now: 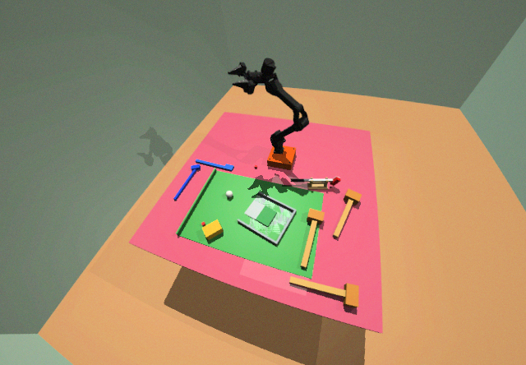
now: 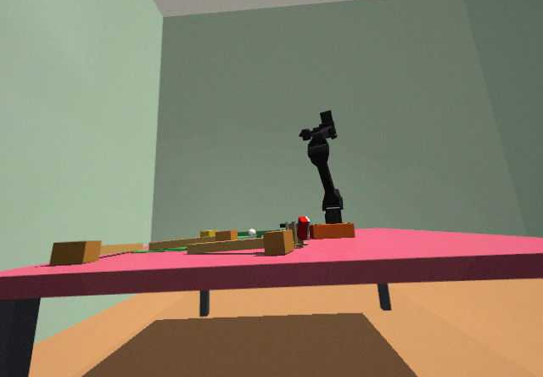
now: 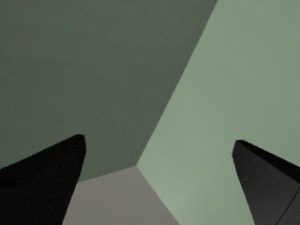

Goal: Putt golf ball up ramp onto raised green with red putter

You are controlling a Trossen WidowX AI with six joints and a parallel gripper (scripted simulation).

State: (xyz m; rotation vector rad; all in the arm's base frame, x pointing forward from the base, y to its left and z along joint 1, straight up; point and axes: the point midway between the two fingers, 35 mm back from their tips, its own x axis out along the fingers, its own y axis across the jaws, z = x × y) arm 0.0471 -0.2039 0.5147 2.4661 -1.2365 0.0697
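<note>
The red putter lies 520 mm below my gripper tip, 500 mm to the left of it and 140 mm ahead of it. Round my gripper tip: wooden stand (540 mm below, 520 mm to the left, 140 mm ahead); then yellow block (560 mm ahead, 550 mm below, 10 mm to the left); then white golf ball (550 mm below, 330 mm ahead, 10 mm to the left).
</note>
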